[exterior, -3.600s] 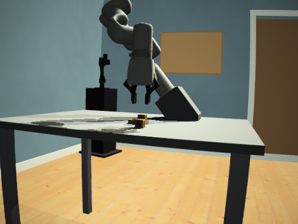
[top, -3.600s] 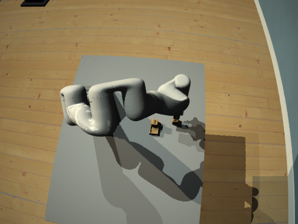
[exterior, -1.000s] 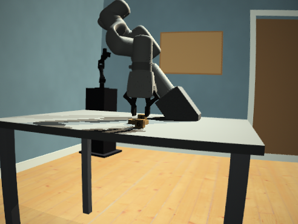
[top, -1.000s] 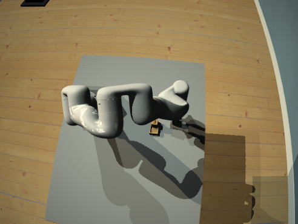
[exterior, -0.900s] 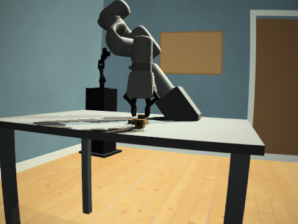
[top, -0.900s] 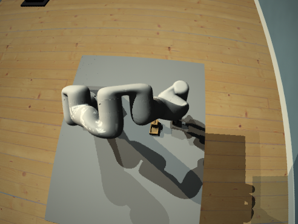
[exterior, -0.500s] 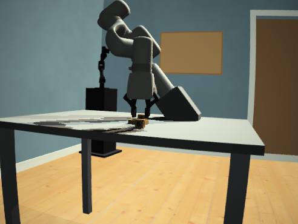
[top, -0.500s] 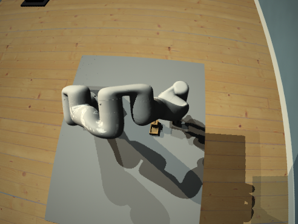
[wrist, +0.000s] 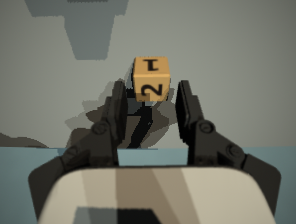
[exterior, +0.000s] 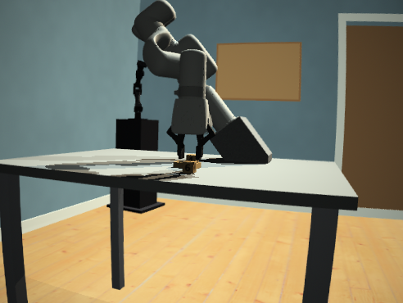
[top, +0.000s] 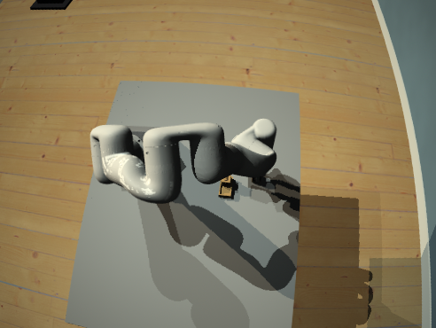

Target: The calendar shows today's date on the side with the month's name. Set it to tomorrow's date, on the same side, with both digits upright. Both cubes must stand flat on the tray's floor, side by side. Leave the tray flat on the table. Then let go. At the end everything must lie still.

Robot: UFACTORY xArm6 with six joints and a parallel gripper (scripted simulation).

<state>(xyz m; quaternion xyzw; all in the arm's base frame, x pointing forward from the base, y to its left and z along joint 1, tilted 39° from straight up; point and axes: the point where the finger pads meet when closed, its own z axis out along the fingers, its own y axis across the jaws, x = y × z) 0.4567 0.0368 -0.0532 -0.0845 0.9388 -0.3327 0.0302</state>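
The wooden number cube is 4 cm below my hand. From my hand the other things lie so: wooden calendar tray 10 cm behind, 6 cm to the right, 5 cm below.
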